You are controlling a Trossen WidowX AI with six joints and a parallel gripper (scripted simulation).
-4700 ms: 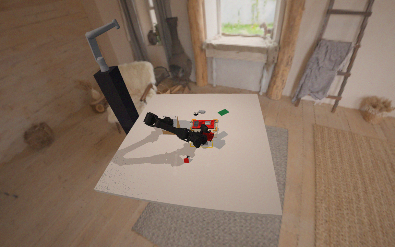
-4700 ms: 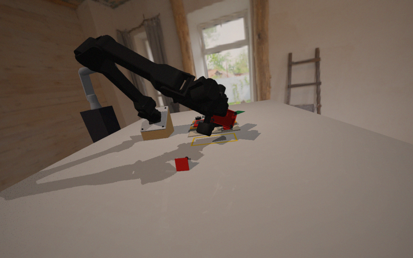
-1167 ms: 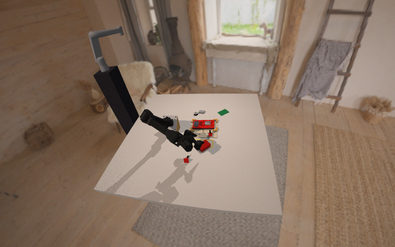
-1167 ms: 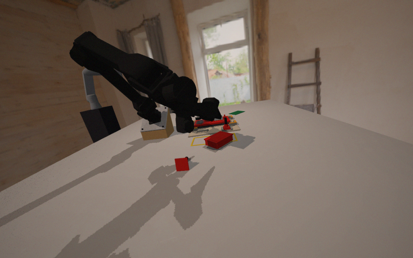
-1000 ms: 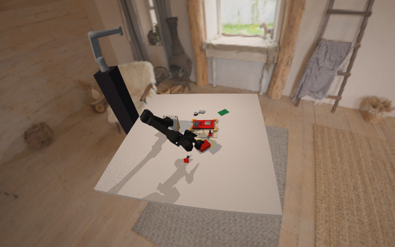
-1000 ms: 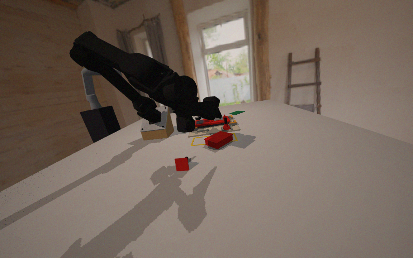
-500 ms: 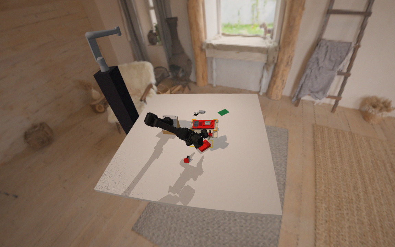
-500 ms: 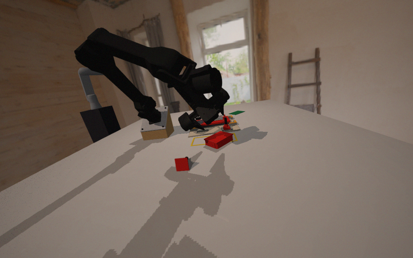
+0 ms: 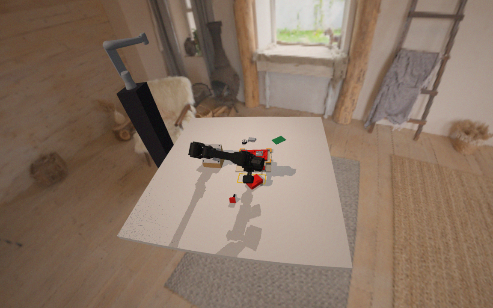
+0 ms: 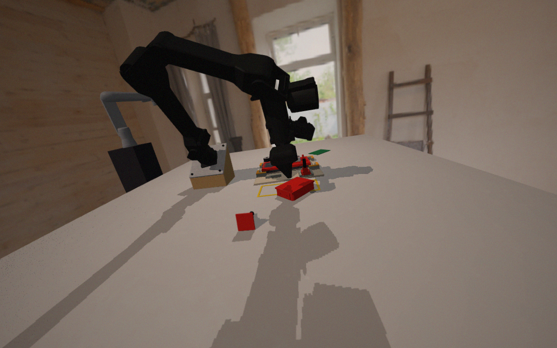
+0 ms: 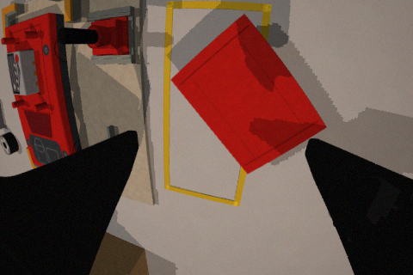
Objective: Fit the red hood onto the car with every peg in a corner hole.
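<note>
Right now the red hood is 10 mm ahead of my gripper tip, 10 mm to the right of it and 60 mm below it. Round my gripper tip: jig 10 mm ahead, 220 mm to the left, 60 mm below; green patch 190 mm ahead, 430 mm to the left, 70 mm below.
</note>
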